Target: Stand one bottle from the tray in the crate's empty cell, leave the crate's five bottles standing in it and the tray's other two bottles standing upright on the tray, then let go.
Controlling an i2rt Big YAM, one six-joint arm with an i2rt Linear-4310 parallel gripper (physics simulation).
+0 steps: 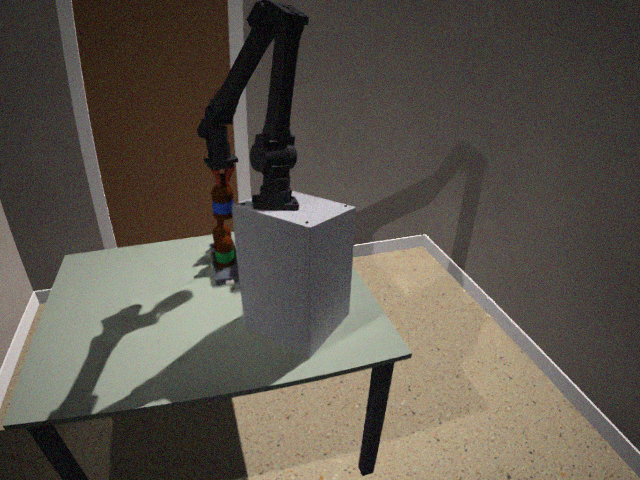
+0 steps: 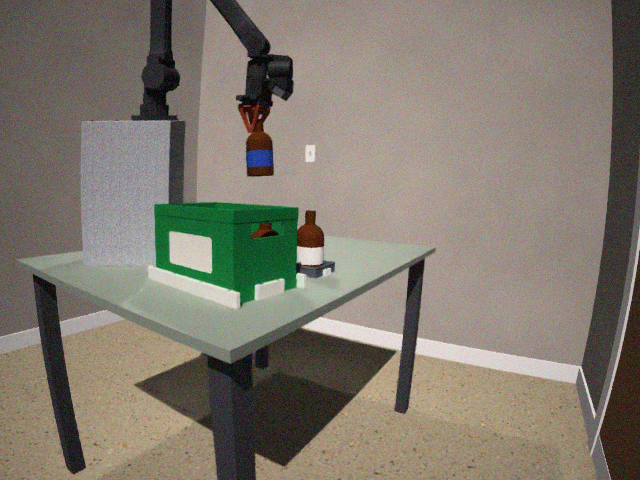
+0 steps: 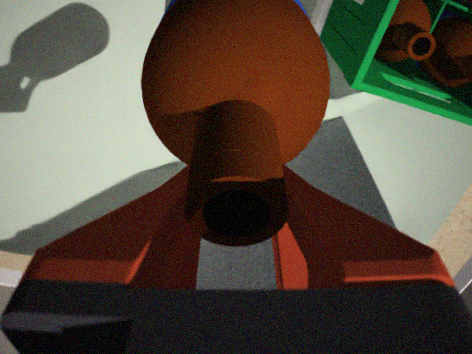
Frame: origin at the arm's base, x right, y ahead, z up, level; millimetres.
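Where they show: gripper, between the fingertips: (image 1: 223,186) (image 2: 252,133) (image 3: 236,176); arm's base, origin of its link: (image 1: 274,205) (image 2: 154,120).
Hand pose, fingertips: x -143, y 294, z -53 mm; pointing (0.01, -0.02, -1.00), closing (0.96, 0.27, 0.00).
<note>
Things, the pixels of their centre, and the offset from my fingertips. "pt": a spot on its surface instead. Level surfaces: height alone.
- brown bottle with a blue label, middle of its body: (image 3: 235,76) (image 2: 259,147) (image 1: 222,195) dx -6, dy +21, dz -39 mm
- green crate, middle of its body: (image 2: 222,245) dx +201, dy +120, dz -278 mm
- bottle with a white label, middle of its body: (image 2: 309,240) (image 1: 221,235) dx -31, dy +187, dz -283 mm
- green label, a spot on its surface: (image 1: 224,248) pt dx -21, dy +61, dz -273 mm
- pale green table, height of its surface: dz -365 mm
My gripper (image 1: 222,178) (image 2: 256,124) (image 3: 236,176) is shut on the neck of a brown bottle with a blue label (image 1: 222,206) (image 2: 259,158) (image 3: 235,65). The bottle hangs upright, well above the table and higher than the crate's rim. The green crate (image 2: 199,214) (image 3: 362,65) stands on the table; bottles in it (image 2: 264,230) (image 3: 421,45) show in part, and its empty cell does not show. On the dark tray (image 1: 222,277) (image 2: 316,269), a bottle with a white label (image 2: 310,242) and one with a green label (image 1: 224,248) stand upright.
White strips (image 2: 193,287) (image 2: 269,288) lie along the foot of the crate. A tall grey block (image 1: 279,279) (image 2: 124,196) carries the arm's base. The pale green table (image 1: 129,289) (image 2: 382,253) bears block, crate and tray.
</note>
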